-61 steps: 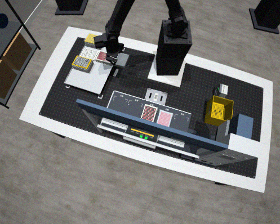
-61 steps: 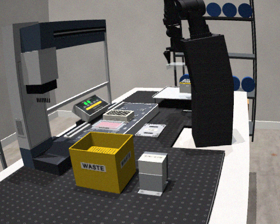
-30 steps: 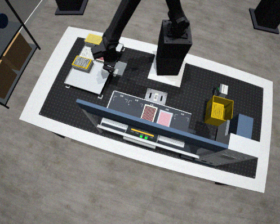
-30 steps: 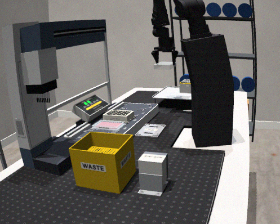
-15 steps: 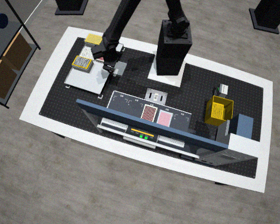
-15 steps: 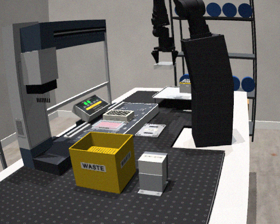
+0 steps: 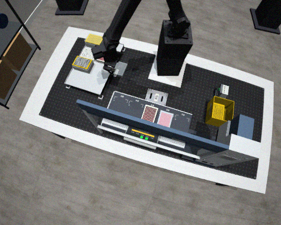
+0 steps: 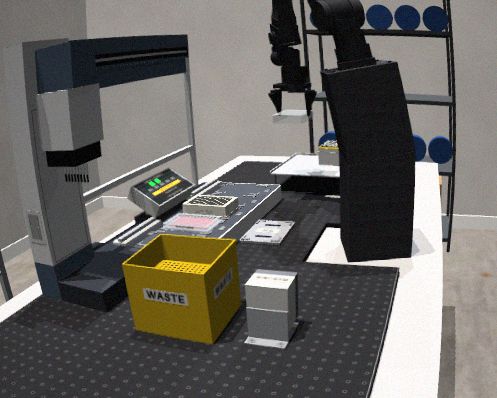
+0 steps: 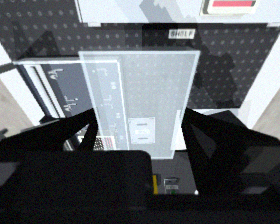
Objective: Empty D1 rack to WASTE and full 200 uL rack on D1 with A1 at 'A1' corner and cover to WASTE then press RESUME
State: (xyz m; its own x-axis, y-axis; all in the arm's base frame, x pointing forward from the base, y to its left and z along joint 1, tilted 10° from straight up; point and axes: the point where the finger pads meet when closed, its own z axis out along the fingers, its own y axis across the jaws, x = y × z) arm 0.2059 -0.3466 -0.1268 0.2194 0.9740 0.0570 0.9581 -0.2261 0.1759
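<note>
Right now my hand is right at the clear rack cover. From my hand the other things lie so: blue gantry 400 mm ahead, 240 mm to the left, 230 mm above; shelf plate 150 mm behind, 190 mm to the right, 210 mm below; white well plate 220 mm behind, 250 mm to the right, 200 mm below.
</note>
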